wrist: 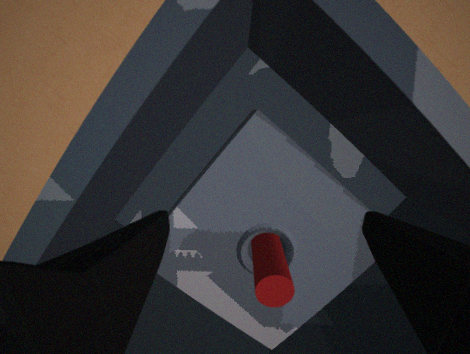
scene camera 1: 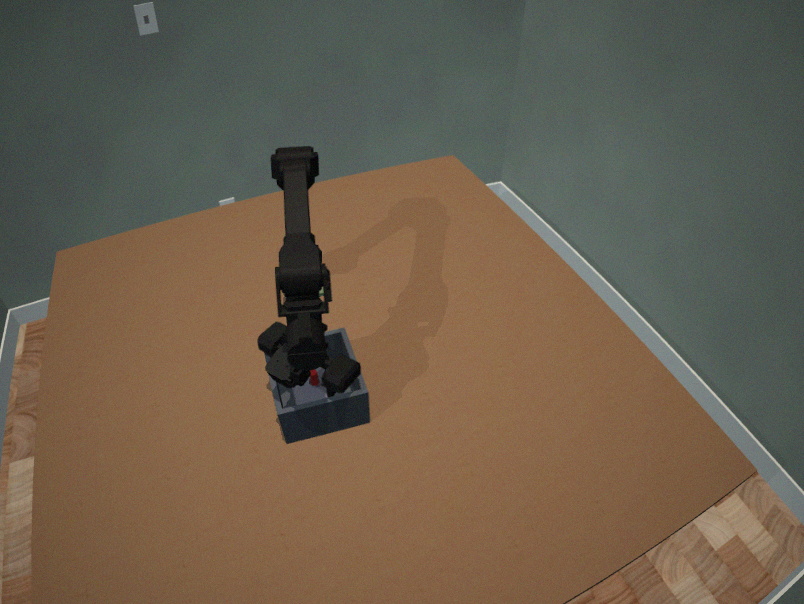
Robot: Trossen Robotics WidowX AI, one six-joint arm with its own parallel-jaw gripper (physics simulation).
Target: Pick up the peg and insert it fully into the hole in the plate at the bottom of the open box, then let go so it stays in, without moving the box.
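Frame: origin at the arm's base, x down, y left, z ahead, level; centimetres.
Seen in the pictures: gripper, between the fingertips: (wrist: pixel 266 220) (scene camera 1: pixel 310 387).
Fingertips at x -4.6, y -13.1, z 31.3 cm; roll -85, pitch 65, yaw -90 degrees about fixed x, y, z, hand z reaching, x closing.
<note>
Offsets run from my fingertips to a thing's middle. "spot": to the spot under its first point. Level surfaces: height alone.
The red peg @(dx +1.0, dy +1.2, dz -0.6 cm) (scene camera 1: pixel 314 377) (wrist: pixel 271 270) stands in the round hole @(spot: dx -0.1, dy +1.8, dz +0.3 cm) (wrist: pixel 243 251) of the grey plate @(dx +2.4, dy +1.3, dz -0.7 cm) (scene camera 1: pixel 302 393) (wrist: pixel 260 170). Its upper part sticks up out of the hole; how deep its lower end sits is hidden. The plate lies at the bottom of the open dark blue-grey box @(dx +0.9, dy +1.3, dz -0.7 cm) (scene camera 1: pixel 324 419) (wrist: pixel 135 85). My gripper (scene camera 1: pixel 314 382) (wrist: pixel 266 220) is open over the box, pointing down. In the wrist view its dark fingertips stand wide apart, left and right of the peg, touching neither side of it.
The box's raised walls surround the plate and the fingers. The box stands on a brown table top @(dx +5.8 cm) (scene camera 1: pixel 493 422). The arm reaches from the far side and casts a shadow on the table right of it. Green walls (scene camera 1: pixel 649 162) stand behind and to the right.
</note>
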